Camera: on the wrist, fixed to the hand. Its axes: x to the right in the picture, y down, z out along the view.
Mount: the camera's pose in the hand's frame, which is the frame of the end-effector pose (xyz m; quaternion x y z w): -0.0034 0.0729 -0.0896 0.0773 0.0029 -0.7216 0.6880
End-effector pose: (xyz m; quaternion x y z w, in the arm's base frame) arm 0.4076 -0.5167 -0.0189 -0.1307 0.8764 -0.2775 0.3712
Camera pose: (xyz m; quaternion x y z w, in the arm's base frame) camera 0.3435 -0.4212 -0.0084 -0.6928 0.4883 -0.5269 0.0627
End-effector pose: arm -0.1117 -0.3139 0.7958 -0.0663 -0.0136 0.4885 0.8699
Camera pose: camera -0.1674 -0.2885 0.6978 0.0300 -0.0169 -0.2908 0.9562
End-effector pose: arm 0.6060 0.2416 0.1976 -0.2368 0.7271 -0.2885 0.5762
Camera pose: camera 0.5186 0.3096 0.1647 -0.6422 0.3087 -0.6712 0.2044
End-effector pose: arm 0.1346 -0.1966 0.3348 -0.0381 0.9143 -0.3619 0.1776
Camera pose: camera 0.1105 -0.0842 0.3471 0.6712 -0.5741 0.4479 0.1387
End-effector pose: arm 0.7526 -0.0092 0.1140 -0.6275 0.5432 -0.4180 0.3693
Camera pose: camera 0.6422 -0.0167 0.0805 0.7939 0.1103 0.5979 0.0006
